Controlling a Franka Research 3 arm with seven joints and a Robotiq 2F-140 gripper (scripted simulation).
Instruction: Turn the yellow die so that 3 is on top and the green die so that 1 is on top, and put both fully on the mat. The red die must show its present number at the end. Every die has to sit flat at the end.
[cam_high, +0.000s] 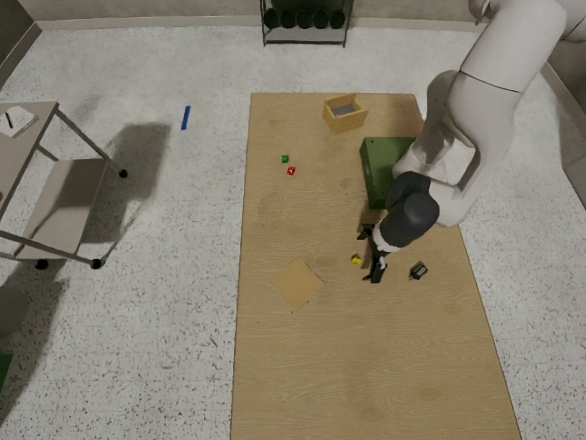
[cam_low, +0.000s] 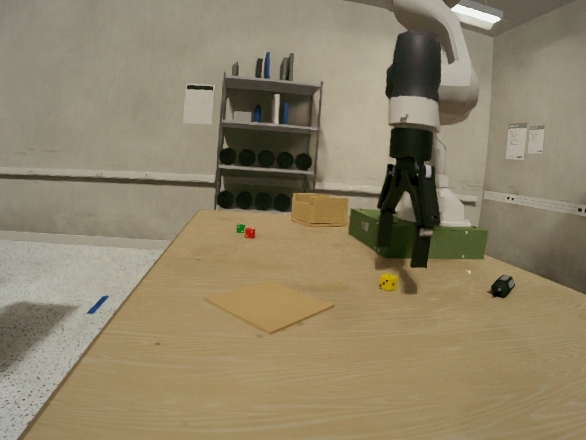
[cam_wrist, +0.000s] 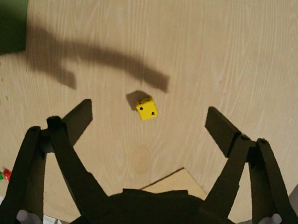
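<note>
Now: hand 6 cm above the yellow die and 1 cm short of it. Also, from my hand: black object: 21 cm behind, 6 cm below, 5 cm to the left; tan mat: 23 cm ahead, 8 cm to the left, 7 cm below; red die: 40 cm to the right, 27 cm ahead, 6 cm below.
</note>
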